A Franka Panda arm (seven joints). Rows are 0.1 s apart.
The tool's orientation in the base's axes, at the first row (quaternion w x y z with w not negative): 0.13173, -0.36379, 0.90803, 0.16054
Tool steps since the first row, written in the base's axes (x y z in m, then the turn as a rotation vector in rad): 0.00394, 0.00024, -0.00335, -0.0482, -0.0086, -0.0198; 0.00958, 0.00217, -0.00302, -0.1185, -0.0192, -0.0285; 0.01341, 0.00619, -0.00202, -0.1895, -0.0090, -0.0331; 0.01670, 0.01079, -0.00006, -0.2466, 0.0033, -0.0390; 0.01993, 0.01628, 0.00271, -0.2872, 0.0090, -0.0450; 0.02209, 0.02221, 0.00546, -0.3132, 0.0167, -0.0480; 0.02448, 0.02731, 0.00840, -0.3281, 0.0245, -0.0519; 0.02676, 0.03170, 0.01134, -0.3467, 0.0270, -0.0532; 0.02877, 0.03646, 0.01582, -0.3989, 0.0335, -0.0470
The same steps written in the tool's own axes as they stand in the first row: -0.00172, -0.00326, 0.00364, 0.0461, 0.0241, 0.0089; -0.00698, -0.00584, 0.00477, 0.1050, 0.0646, 0.0041; -0.01250, -0.00559, 0.00589, 0.1501, 0.1206, 0.0036; -0.01835, -0.00437, 0.00628, 0.1846, 0.1680, 0.0067; -0.02500, -0.00235, 0.00627, 0.2117, 0.1992, 0.0094; -0.03115, 0.00073, 0.00632, 0.2262, 0.2222, 0.0120; -0.03703, 0.00311, 0.00590, 0.2332, 0.2372, 0.0167; -0.04239, 0.00508, 0.00519, 0.2451, 0.2518, 0.0166; -0.04833, 0.00780, 0.00319, 0.2755, 0.2941, 0.0071
